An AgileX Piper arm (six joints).
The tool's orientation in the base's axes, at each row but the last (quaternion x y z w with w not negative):
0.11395 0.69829 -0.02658 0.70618
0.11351 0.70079 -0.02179 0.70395
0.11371 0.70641 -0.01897 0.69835
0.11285 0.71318 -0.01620 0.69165
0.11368 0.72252 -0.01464 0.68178
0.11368 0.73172 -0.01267 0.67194
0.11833 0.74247 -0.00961 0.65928
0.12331 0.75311 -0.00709 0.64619
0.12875 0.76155 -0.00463 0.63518
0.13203 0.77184 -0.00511 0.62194
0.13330 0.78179 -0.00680 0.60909
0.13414 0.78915 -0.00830 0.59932
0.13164 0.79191 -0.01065 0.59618
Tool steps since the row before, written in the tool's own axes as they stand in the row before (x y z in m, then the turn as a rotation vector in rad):
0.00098 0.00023 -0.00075 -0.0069 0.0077 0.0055
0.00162 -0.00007 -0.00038 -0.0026 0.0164 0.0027
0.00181 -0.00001 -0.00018 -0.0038 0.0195 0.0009
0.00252 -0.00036 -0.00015 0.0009 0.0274 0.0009
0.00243 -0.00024 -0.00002 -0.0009 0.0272 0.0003
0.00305 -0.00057 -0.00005 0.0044 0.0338 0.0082
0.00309 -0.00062 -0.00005 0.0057 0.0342 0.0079
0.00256 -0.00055 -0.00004 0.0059 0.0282 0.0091
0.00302 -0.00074 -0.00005 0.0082 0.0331 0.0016
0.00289 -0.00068 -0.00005 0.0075 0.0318 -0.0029
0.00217 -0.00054 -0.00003 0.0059 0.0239 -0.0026
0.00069 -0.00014 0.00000 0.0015 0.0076 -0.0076
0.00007 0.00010 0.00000 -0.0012 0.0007 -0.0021
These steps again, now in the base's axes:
-0.00067 0.00049 -0.00094 0.0067 0.0056 0.0078
-0.00036 0.00021 -0.00161 0.0057 0.0151 0.0047
-0.00018 0.00027 -0.00179 0.0045 0.0183 0.0063
-0.00026 0.00003 -0.00254 0.0059 0.0267 0.0027
-0.00017 0.00012 -0.00243 0.0053 0.0263 0.0045
-0.00037 -0.00009 -0.00308 0.0139 0.0322 -0.0006
-0.00048 -0.00009 -0.00311 0.0136 0.0328 -0.0018
-0.00049 -0.00007 -0.00257 0.0135 0.0268 -0.0031
-0.00068 -0.00013 -0.00303 0.0069 0.0333 -0.0031
-0.00074 -0.00008 -0.00287 0.0025 0.0327 -0.0016
-0.00063 -0.00008 -0.00214 0.0014 0.0247 -0.0013
-0.00020 0.00000 -0.00067 -0.0059 0.0089 0.0018
0.00000 0.00011 -0.00005 -0.0015 0.0008 0.0018

